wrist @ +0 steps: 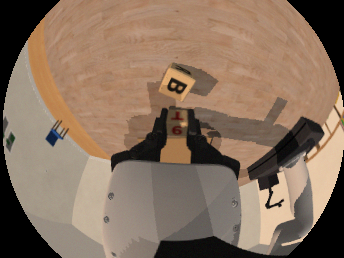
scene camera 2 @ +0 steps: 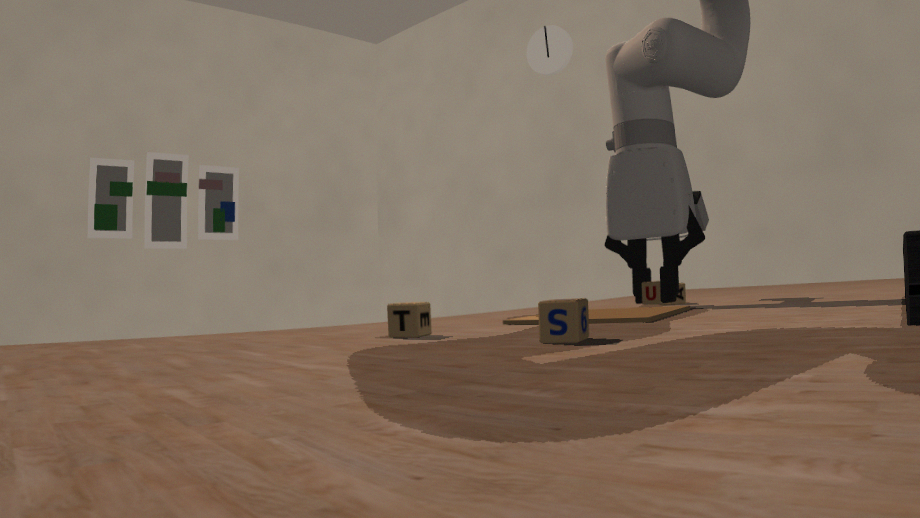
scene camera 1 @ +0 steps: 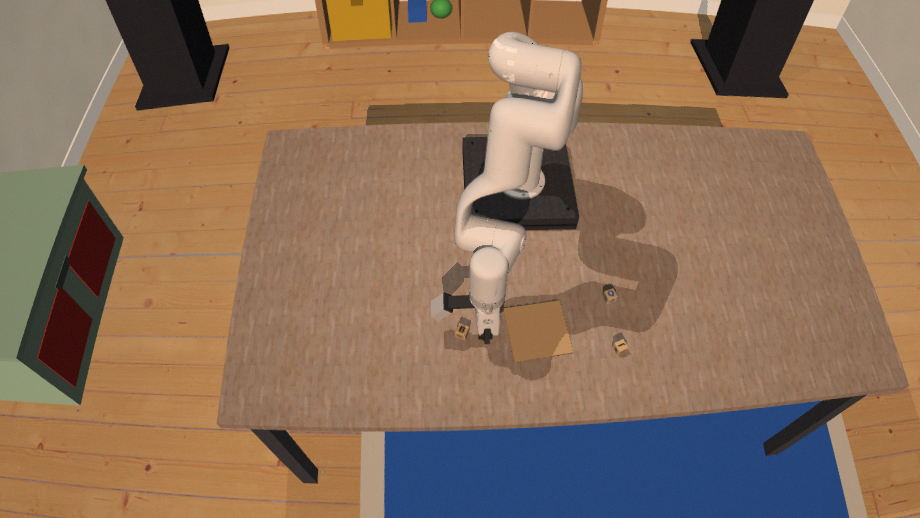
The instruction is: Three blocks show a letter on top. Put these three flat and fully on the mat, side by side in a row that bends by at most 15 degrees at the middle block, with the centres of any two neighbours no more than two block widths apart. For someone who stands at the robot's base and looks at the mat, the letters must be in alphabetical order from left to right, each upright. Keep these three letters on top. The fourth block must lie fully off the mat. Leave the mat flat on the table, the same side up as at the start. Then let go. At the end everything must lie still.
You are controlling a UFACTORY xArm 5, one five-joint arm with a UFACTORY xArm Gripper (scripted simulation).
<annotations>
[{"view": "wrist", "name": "my gripper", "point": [177,116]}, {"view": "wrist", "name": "tan mat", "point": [175,151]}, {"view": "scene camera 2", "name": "my gripper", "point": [656,302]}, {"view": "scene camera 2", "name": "tan mat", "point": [643,314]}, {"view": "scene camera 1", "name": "my gripper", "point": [484,331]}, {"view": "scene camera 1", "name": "tan mat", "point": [539,330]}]
</annotations>
